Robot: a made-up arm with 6 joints.
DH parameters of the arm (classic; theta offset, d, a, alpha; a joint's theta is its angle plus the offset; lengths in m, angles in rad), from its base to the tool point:
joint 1: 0 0.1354 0 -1.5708
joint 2: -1.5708 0 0.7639 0
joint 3: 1.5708 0.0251 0 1.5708
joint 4: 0 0.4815 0 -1.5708
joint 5: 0 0 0 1.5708
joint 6: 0 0.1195 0 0
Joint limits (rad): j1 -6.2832..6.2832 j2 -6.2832..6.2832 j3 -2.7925..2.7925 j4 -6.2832..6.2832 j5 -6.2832..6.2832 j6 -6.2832..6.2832
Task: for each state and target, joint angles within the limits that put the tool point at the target. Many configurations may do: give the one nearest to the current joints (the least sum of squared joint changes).
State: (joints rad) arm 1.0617 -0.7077 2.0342 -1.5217 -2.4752 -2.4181
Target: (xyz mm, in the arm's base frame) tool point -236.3 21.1 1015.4
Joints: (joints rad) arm 0.4547 -0.7007 1.5066 -1.4368 -2.1723 -2.4181
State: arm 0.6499 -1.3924 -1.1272 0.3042 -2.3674 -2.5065
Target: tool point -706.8 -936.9 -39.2
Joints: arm 0.9111 -1.5034 -0.3345 0.3570 -1.7824 -2.5065
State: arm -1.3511 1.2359 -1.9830 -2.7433 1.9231 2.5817
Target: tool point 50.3 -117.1 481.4
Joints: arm -1.1749 0.8746 -2.5054 -2.9391 1.6967 2.5817
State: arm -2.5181 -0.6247 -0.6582 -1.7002 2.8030 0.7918
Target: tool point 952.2 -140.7 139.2
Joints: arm -3.2936 -1.2063 -1.1732 -1.7468 2.8822 0.7918
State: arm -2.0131 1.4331 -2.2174 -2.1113 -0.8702 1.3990
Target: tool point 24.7 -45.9 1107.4
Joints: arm -2.1629 0.6875 -1.5956 -2.2662 -0.2311 1.3990
